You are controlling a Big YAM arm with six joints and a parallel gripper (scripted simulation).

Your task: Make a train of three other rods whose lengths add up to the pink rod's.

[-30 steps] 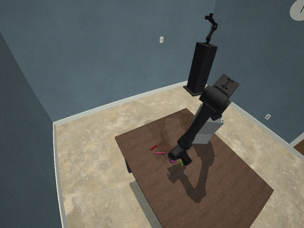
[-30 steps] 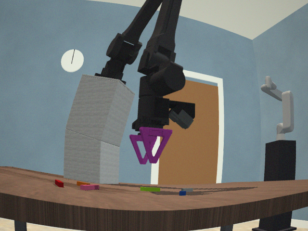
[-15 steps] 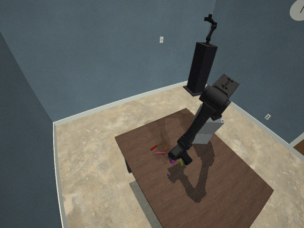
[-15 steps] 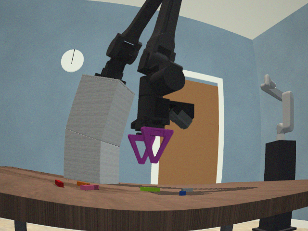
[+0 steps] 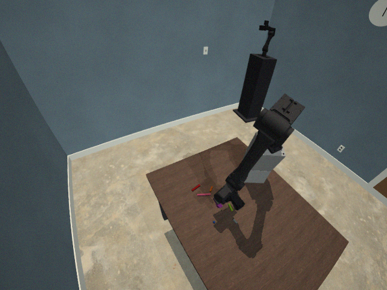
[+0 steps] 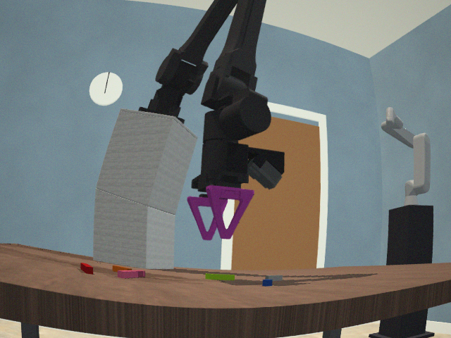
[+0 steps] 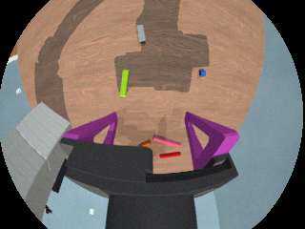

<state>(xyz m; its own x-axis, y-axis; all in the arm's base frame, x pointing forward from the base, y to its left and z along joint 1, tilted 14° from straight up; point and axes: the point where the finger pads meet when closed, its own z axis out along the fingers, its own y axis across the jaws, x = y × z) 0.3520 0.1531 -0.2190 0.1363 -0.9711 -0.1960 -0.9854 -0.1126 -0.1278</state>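
My hand is 9 cm short of the blue rod, 7 cm above it and 6 cm to the right of it. Round my hand: grey rod: 11 cm to the left, 7 cm below, 3 cm behind; lime rod: 7 cm below, 5 cm behind, 2 cm to the left; pink rod: 13 cm to the right, 7 cm below, 6 cm ahead.
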